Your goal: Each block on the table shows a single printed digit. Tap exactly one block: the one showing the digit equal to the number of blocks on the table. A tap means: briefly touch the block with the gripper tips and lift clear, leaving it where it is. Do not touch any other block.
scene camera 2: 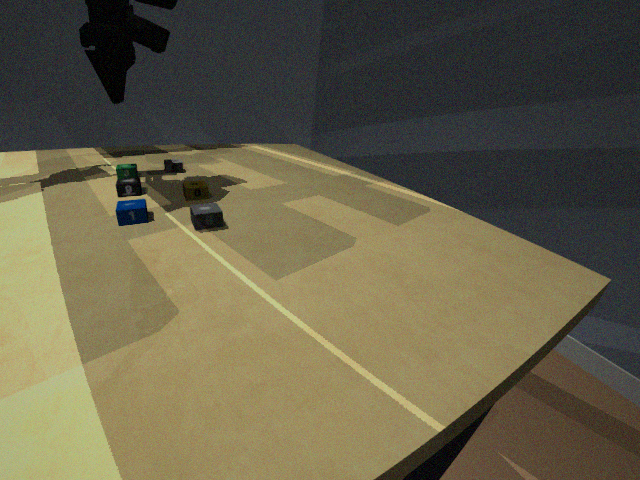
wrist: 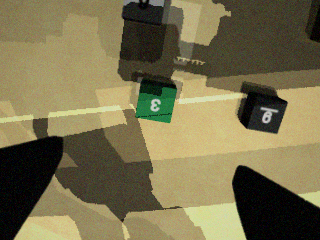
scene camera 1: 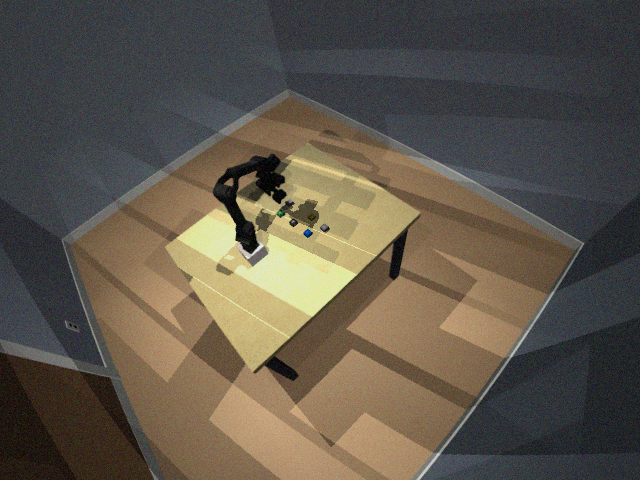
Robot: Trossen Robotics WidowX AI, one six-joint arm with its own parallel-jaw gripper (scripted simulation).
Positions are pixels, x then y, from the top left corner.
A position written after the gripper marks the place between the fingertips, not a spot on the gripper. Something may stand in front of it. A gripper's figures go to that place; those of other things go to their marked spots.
Labels:
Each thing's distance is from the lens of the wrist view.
gripper [wrist: 150,161]: 0.11 m
black block [wrist: 261,112]: 0.23 m
green block [wrist: 156,100]: 0.21 m

